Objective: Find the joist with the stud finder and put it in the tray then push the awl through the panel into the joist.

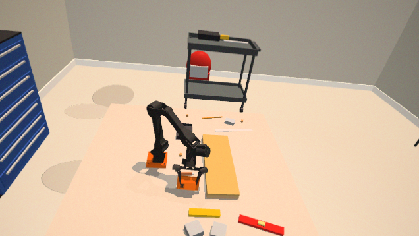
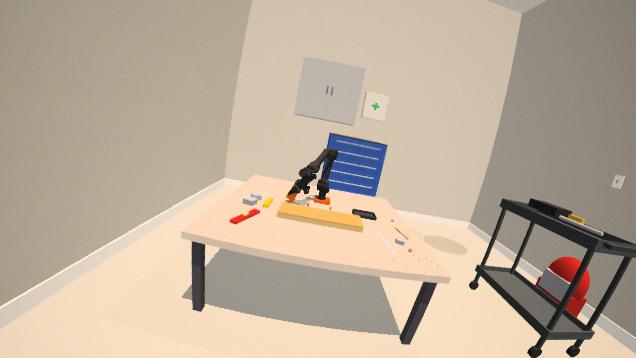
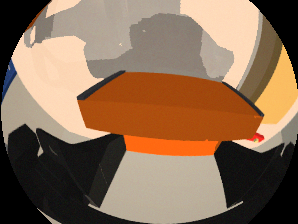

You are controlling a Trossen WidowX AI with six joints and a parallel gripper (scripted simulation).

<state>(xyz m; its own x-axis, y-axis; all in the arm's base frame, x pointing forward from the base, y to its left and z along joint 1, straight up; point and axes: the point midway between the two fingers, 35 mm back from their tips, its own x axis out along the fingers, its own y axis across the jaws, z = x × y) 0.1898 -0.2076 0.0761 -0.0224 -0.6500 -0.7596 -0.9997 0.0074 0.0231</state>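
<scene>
My gripper tip is now 20 mm past the stud finder and 10 mm above it. From my gripper tip the other things lie so: red level: 380 mm ahead, 170 mm to the right, 60 mm below; yellow bar: 120 mm to the right, 90 mm ahead, 70 mm below; awl: 150 mm to the left, 70 mm below, 20 mm ahead.
</scene>
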